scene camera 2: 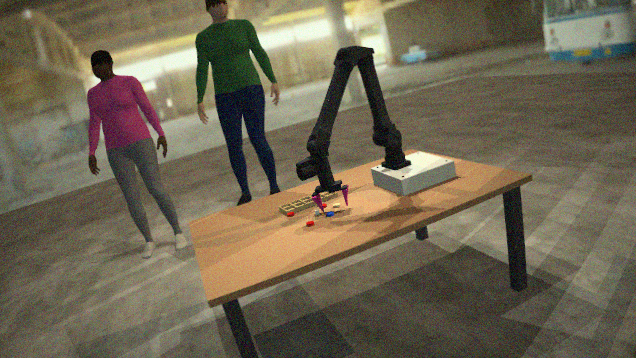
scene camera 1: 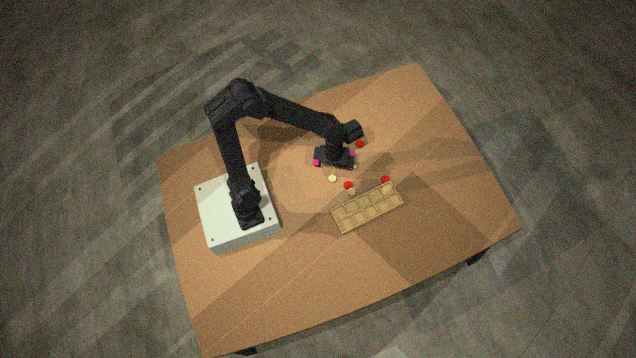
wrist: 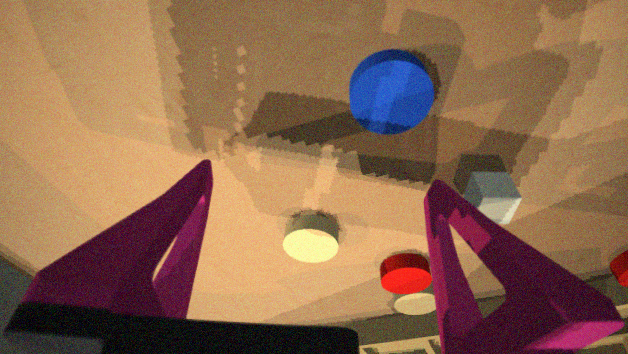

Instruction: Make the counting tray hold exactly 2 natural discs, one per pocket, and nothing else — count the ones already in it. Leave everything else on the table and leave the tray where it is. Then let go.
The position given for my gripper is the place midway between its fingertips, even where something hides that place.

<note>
My gripper (wrist: 324,180) is open and holds nothing. Also in view: a blue disc (wrist: 390,91). On the table rest a counting tray (scene camera 1: 350,215) and a small white cube (wrist: 494,194).
The counting tray is seen too in the wrist view (wrist: 425,326). Scene camera 1 misses the blue disc, which is hidden by my gripper.
</note>
